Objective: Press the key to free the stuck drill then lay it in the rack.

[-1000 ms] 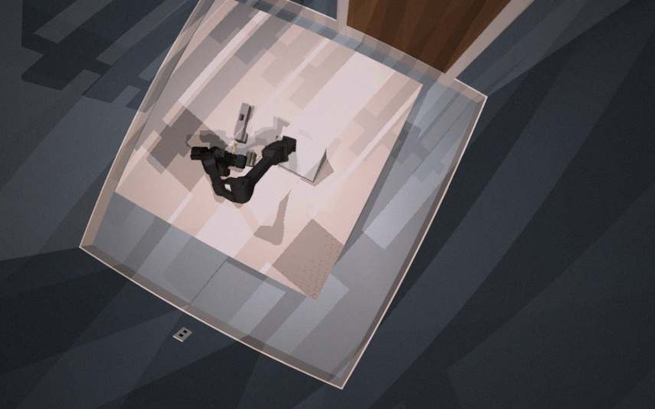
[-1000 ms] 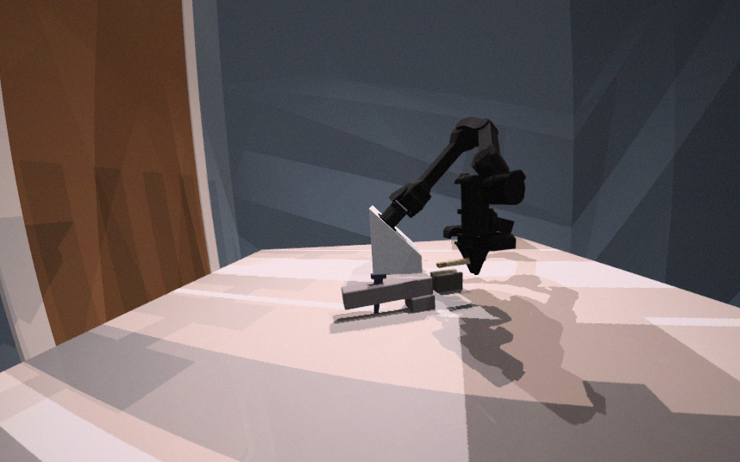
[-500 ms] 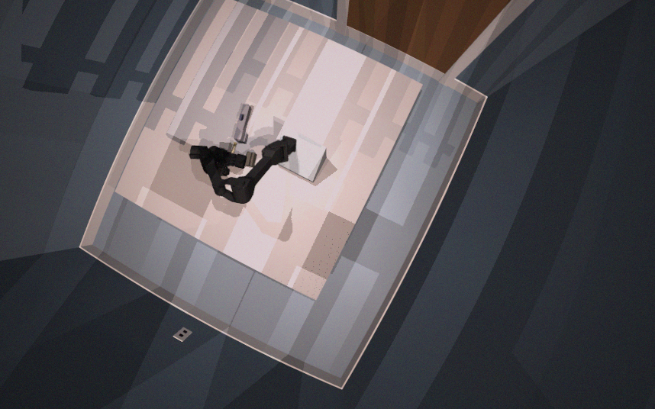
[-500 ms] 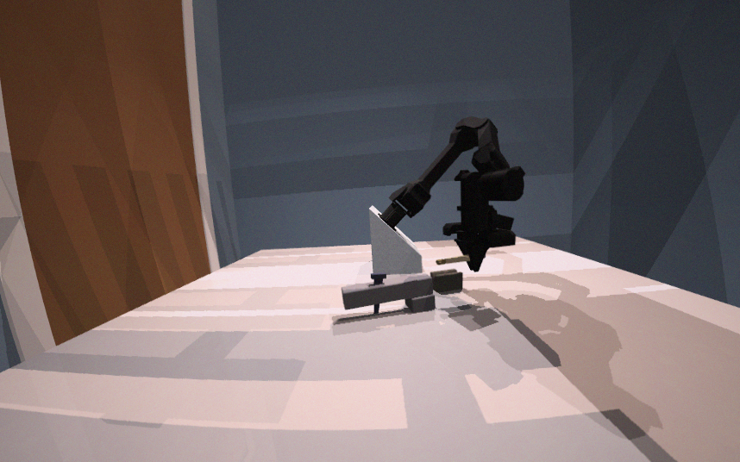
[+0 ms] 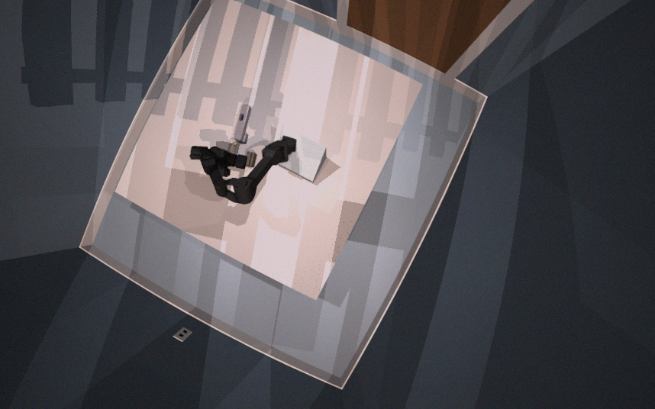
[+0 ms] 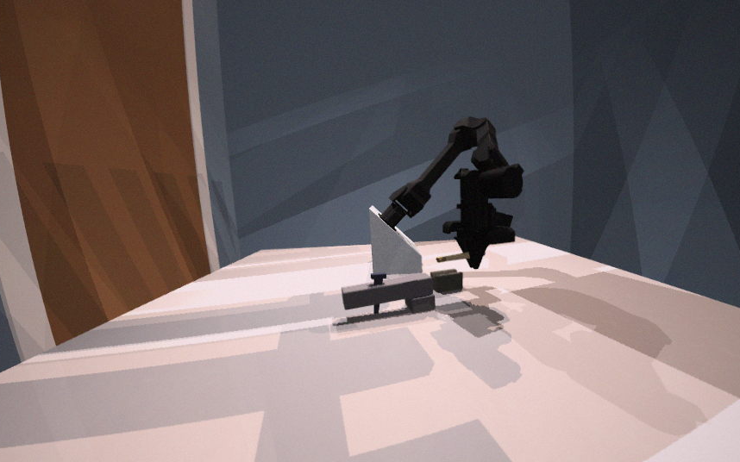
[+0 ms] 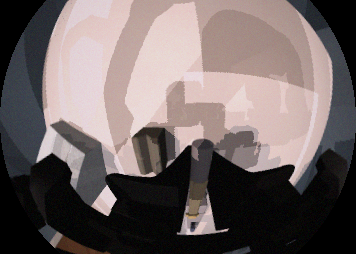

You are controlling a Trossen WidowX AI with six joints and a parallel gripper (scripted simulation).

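My gripper tip is 4 cm to the left of the brass-coloured drill and 3 cm below it. Also, from my gripper tip: dark blue t-shaped key (22 cm to the right, 4 cm ahead, 1 cm below); dark block (6 cm behind, 4 cm to the right, 4 cm below).
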